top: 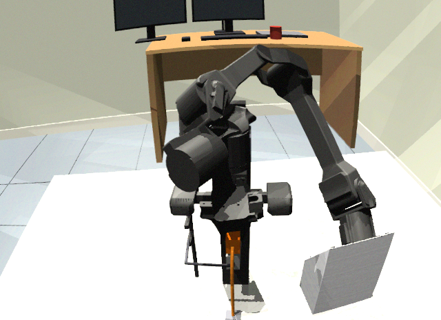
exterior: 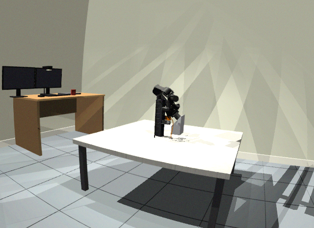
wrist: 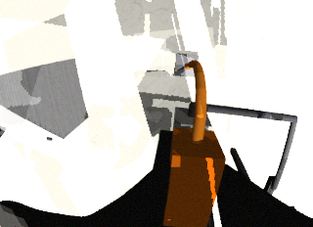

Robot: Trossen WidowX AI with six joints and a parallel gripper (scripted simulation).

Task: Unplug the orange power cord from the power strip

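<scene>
Right now my gripper tip is 30 mm to the left of the orange plug.
</scene>
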